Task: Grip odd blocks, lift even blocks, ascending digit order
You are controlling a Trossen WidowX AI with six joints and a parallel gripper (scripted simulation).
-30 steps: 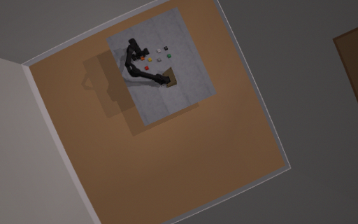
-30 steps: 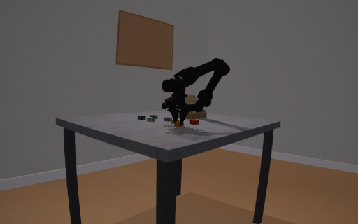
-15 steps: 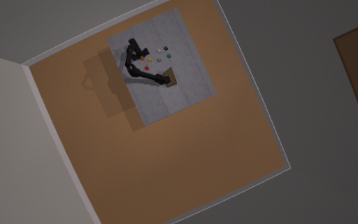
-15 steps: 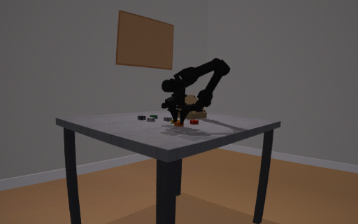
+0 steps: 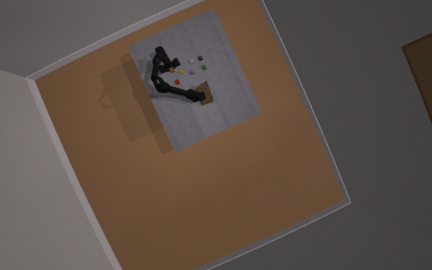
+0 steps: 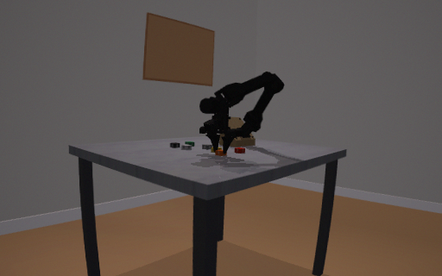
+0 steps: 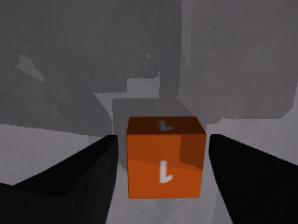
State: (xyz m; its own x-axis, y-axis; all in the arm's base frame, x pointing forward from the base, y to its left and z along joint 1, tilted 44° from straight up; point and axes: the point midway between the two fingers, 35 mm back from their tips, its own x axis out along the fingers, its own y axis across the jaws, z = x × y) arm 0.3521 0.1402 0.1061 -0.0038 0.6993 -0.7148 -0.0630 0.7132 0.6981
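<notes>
Now: the orange block 1 cm behind my gripper tip. The rest, counted from my gripper tip: yellow block 5 cm behind, 7 cm to the right; red block 13 cm behind; grey block 9 cm behind, 17 cm to the right.
</notes>
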